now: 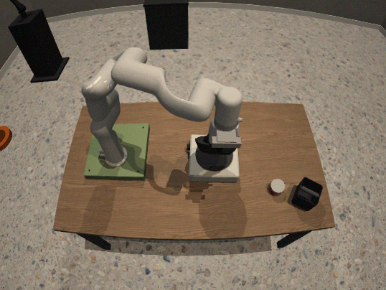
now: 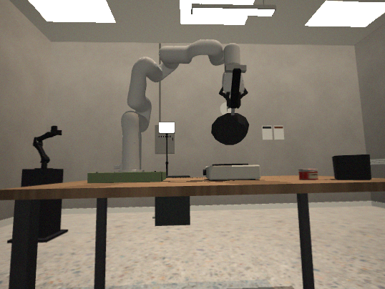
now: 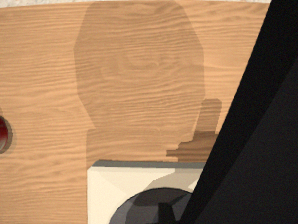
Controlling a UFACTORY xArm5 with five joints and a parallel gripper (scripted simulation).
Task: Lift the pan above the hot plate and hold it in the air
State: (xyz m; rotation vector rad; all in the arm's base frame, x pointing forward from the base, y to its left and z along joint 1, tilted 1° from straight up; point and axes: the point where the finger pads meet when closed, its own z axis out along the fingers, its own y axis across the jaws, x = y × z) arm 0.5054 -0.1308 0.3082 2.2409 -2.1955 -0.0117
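The black pan lies 5 cm to the left of my hand and 7 cm below it. From my hand the other things lie so: white lid: 32 cm ahead, 1 cm to the right, 33 cm below; then white hot plate: 2 cm behind, 14 cm to the left, 32 cm below; then black box: 47 cm ahead, 7 cm to the right, 31 cm below.
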